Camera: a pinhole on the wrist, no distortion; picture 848 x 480 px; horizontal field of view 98.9 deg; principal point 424.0 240.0 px. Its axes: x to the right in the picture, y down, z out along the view. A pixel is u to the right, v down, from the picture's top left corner.
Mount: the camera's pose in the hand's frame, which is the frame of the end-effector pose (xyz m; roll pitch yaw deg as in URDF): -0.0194 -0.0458 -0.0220 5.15 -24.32 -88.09
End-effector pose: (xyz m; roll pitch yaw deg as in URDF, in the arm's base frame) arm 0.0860 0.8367 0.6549 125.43 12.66 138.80
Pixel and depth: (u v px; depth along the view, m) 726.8 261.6 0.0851
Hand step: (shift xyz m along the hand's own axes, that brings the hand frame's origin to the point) -0.0210 -0.0755 0.0849
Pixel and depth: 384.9 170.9 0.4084
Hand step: -0.1403 0.1550 0.3242
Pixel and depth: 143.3 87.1 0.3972
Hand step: -0.2362 0.3840 0.1982
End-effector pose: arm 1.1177 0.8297 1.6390 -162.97 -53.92 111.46
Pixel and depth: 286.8 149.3 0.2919
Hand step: -0.1255 0.1684 0.1915
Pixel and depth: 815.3 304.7 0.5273
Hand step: 0.0369 -0.3426 0.6985
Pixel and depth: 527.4 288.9 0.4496
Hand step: -0.0017 0.0247 0.4438
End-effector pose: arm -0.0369 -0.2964 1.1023 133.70 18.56 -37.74
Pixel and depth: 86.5 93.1 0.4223
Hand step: -0.2450 0.4719 0.1855
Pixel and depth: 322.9 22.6 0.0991
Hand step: -0.0895 0.0155 0.0517
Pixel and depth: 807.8 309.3 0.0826
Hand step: -0.0096 -0.0907 0.0902
